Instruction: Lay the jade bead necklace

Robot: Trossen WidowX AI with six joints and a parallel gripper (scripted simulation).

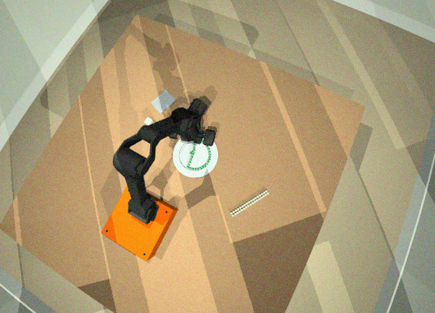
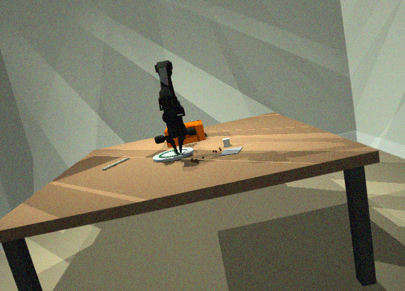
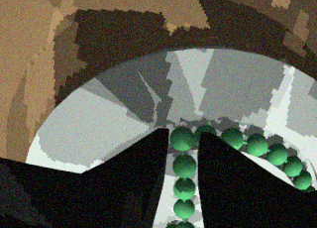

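Right now my gripper tip is 6 cm past the round bead board, 3 cm to the left of it and 1 cm above it. Round my gripper tip: grey flat plate 13 cm ahead, 22 cm to the left, 2 cm below; small white cube 1 cm ahead, 23 cm to the left.
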